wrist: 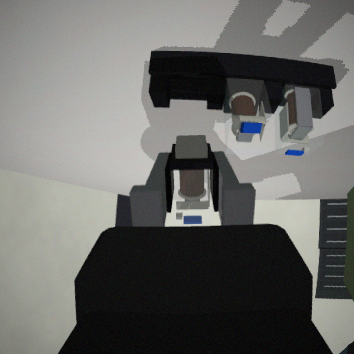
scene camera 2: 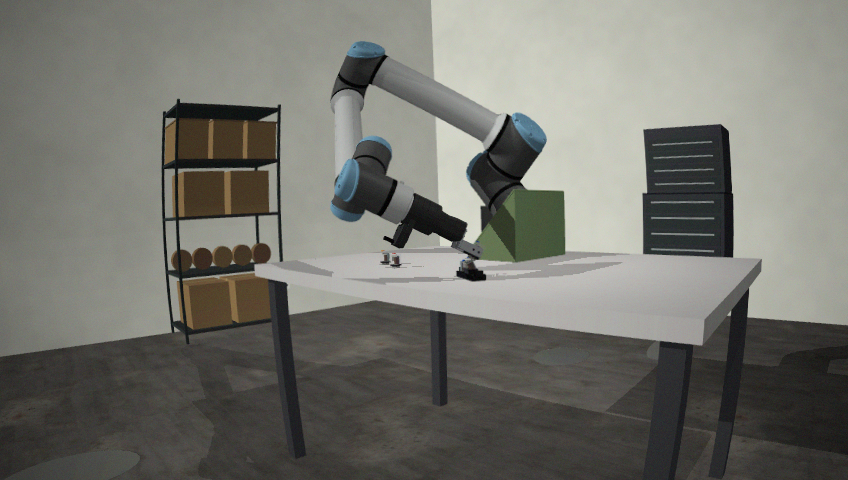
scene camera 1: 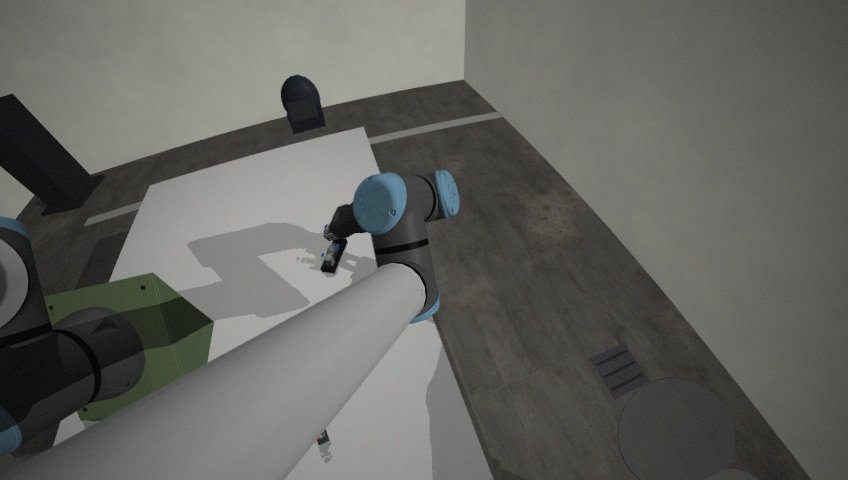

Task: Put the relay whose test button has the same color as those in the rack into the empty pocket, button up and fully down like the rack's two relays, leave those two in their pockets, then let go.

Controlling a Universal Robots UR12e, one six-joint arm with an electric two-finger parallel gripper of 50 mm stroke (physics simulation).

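Pixels of known places: gripper, between the fingertips: [wrist: 191, 169] [scene camera 2: 479, 253] [scene camera 1: 328, 233]; arm's base, origin of its link: [scene camera 2: 521, 218] [scene camera 1: 103, 351].
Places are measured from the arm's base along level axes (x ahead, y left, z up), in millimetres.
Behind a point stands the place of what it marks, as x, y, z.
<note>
My gripper [scene camera 1: 328, 232] @(460, 293, -69) [scene camera 2: 470, 249] @(460, 293, -69) [wrist: 191, 169] @(460, 293, -69) is shut on a relay [wrist: 192, 182] @(481, 284, -58) with a brown coil, a clear case and a blue test button. Its grey base points away from the gripper, toward the rack. The black rack [scene camera 1: 327, 267] @(450, 213, -107) [scene camera 2: 471, 274] @(475, 281, -118) [wrist: 240, 62] @(480, 261, -123) stands on the table. In the wrist view two blue-button relays, one in the middle pocket [wrist: 243, 106] @(482, 259, -96) and one in the right pocket [wrist: 298, 112] @(467, 232, -98), sit in it. The left pocket [wrist: 189, 90] @(462, 296, -119) is empty; the held relay is roughly in line with it sideways and appears apart from it. The exact height gap cannot be told.
Two more relays, one left [scene camera 2: 385, 258] @(449, -156, -109) and one right [scene camera 2: 395, 259] @(476, -55, -103), stand on the white table [scene camera 2: 595, 291] @(437, 622, -130) in scene camera 2; one relay [scene camera 1: 323, 437] @(456, -175, -91) shows partly past the arm in scene camera 1. A green wedge-shaped block [scene camera 1: 184, 350] @(159, 7, -48) [scene camera 2: 538, 226] @(33, 106, -25) stands by the arm's base.
</note>
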